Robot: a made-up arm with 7 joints. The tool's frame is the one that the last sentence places.
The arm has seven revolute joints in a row. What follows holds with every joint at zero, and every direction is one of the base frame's. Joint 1 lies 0.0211 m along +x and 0.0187 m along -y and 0.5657 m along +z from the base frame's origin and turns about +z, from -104.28 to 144.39 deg. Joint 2 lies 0.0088 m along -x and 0.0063 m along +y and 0.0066 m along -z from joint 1 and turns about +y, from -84.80 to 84.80 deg. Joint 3 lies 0.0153 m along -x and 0.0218 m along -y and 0.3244 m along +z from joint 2 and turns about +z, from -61.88 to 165.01 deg. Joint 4 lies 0.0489 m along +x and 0.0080 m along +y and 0.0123 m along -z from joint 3 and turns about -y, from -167.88 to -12.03 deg. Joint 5 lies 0.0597 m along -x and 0.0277 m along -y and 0.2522 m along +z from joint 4 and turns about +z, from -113.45 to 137.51 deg. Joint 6 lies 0.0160 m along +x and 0.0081 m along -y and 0.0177 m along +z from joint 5 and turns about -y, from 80.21 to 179.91 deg. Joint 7 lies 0.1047 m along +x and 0.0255 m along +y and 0.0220 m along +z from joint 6 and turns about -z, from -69.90 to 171.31 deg. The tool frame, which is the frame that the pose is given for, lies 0.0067 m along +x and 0.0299 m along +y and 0.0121 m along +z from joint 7; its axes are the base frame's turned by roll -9.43, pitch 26.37 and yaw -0.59 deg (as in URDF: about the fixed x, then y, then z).
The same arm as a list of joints. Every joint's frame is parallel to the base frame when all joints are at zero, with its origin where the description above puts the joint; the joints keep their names.
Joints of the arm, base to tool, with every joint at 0 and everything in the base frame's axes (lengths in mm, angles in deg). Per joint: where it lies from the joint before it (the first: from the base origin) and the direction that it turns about. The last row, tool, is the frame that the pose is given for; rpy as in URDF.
joint 1: origin 21.1 -18.7 565.7 axis 0 0 1
joint 2: origin -8.8 6.3 -6.6 axis 0 1 0
joint 3: origin -15.3 -21.8 324.4 axis 0 0 1
joint 4: origin 48.9 8 -12.3 axis 0 -1 0
joint 5: origin -59.7 -27.7 252.2 axis 0 0 1
joint 6: origin 16 -8.1 17.7 axis 0 -1 0
joint 7: origin 104.7 25.5 22 axis 0 0 -1
tool: origin 6.7 29.9 12.1 rpy -9.43 26.37 -0.59
Joint limits (deg, base to tool): -104.28..144.39 -84.8..84.8 -61.88..165.01 -167.88..-12.03 -113.45..137.51 80.21..179.91 -69.9..171.31

